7 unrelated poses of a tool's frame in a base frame.
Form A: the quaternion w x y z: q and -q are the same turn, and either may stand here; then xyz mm.
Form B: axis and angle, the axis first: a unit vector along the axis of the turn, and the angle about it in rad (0 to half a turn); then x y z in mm. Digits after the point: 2 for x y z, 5 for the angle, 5 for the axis.
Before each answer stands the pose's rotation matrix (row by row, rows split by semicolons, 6 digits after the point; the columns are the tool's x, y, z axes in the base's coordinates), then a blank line. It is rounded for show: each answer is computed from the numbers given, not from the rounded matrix.
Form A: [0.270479 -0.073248 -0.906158 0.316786 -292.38 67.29 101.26]
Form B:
-0.842952 -0.038619 -0.536601; 0.304116 0.788563 -0.534492; 0.443786 -0.613741 -0.652975

[-0.07608 -0.94124 0.32905 2.59381 -292.38 67.29 101.26]
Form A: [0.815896 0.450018 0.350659 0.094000 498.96 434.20 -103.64]
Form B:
0.736405 0.162217 0.656806; 0.468994 0.577296 -0.668412; -0.487599 0.800259 0.349044

[0.77831 0.60647 0.16257 1.23304 498.96 434.20 -103.64]
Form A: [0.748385 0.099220 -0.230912 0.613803 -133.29 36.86 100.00]
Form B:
0.139850 -0.964545 -0.223819; 0.872900 0.226802 -0.431979; 0.467426 -0.134960 0.873670

[0.14959 -0.34814 0.92543 1.45034 -133.29 36.86 100.00]
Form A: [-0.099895 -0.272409 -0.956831 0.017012 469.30 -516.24 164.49]
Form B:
-0.831629 0.524697 0.181897; 0.517900 0.851008 -0.086980; -0.200434 0.021869 -0.979463

[0.27378 0.96164 -0.01710 2.94147 469.30 -516.24 164.49]
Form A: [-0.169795 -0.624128 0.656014 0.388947 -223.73 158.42 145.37]
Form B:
-0.163268 -0.686791 -0.708281; -0.950956 -0.081631 0.298362; -0.262730 0.722257 -0.639780

[0.63332 -0.66568 -0.39468 2.80035 -223.73 158.42 145.37]
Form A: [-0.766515 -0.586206 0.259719 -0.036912 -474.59 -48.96 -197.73]
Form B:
0.862367 -0.361085 -0.354881; -0.247911 0.309999 -0.917846; 0.441433 0.879499 0.177816

[0.91277 -0.40440 0.05748 1.39480 -474.59 -48.96 -197.73]
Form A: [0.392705 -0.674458 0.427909 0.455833 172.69 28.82 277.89]
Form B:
0.218221 -0.935228 -0.278796; -0.219197 -0.325354 0.919836; -0.950964 -0.139616 -0.275999

[-0.73337 0.46529 0.49565 2.33445 172.69 28.82 277.89]
